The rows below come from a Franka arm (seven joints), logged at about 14 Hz.
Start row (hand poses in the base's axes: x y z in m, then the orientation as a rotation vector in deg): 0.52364 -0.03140 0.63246 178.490 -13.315 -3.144
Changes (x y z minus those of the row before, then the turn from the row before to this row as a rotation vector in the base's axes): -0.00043 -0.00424 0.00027 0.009 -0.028 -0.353; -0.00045 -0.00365 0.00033 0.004 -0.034 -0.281; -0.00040 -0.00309 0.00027 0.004 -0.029 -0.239; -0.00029 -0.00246 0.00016 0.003 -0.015 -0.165; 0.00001 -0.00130 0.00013 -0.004 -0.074 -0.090; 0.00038 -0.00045 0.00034 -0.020 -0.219 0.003; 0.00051 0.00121 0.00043 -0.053 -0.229 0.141; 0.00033 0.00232 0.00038 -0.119 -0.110 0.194; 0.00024 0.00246 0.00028 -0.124 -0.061 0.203; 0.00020 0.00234 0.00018 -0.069 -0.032 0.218; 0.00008 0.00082 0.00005 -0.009 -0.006 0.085; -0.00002 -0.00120 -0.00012 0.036 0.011 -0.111; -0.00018 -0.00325 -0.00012 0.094 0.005 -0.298; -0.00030 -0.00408 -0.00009 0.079 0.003 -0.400; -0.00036 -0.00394 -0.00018 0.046 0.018 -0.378; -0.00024 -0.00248 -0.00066 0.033 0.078 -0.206; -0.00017 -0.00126 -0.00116 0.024 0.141 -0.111; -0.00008 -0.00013 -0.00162 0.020 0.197 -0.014; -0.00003 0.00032 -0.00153 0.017 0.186 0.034; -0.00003 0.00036 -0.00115 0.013 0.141 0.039; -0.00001 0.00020 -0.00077 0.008 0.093 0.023; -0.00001 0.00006 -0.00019 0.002 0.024 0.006
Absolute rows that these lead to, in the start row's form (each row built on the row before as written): 0.52321 -0.03564 0.63273 178.466 -13.866 -3.106; 0.52276 -0.03929 0.63306 178.444 -14.305 -3.057; 0.52236 -0.04238 0.63333 178.425 -14.678 -3.016; 0.52207 -0.04484 0.63349 178.411 -14.936 -2.995; 0.52208 -0.04614 0.63362 178.405 -15.077 -2.880; 0.52246 -0.04659 0.63396 178.409 -15.075 -2.536; 0.52297 -0.04538 0.63439 178.396 -14.857 -2.170; 0.52330 -0.04306 0.63477 178.311 -14.550 -1.980; 0.52354 -0.04060 0.63505 178.217 -14.228 -1.865; 0.52374 -0.03826 0.63523 178.176 -13.885 -1.802; 0.52382 -0.03744 0.63528 178.177 -13.752 -1.790; 0.52380 -0.03864 0.63516 178.199 -13.927 -1.814; 0.52362 -0.04189 0.63504 178.258 -14.396 -1.839; 0.52332 -0.04597 0.63495 178.289 -15.024 -1.861; 0.52296 -0.04991 0.63477 178.286 -15.615 -1.901; 0.52272 -0.05239 0.63411 178.285 -15.936 -2.030; 0.52255 -0.05365 0.63295 178.280 -16.107 -2.254; 0.52247 -0.05378 0.63133 178.276 -16.126 -2.564; 0.52244 -0.05346 0.62980 178.276 -16.070 -2.855; 0.52241 -0.05310 0.62865 178.278 -16.007 -3.076; 0.52240 -0.05290 0.62788 178.278 -15.970 -3.221; 0.52239 -0.05284 0.62769 178.278 -15.960 -3.259
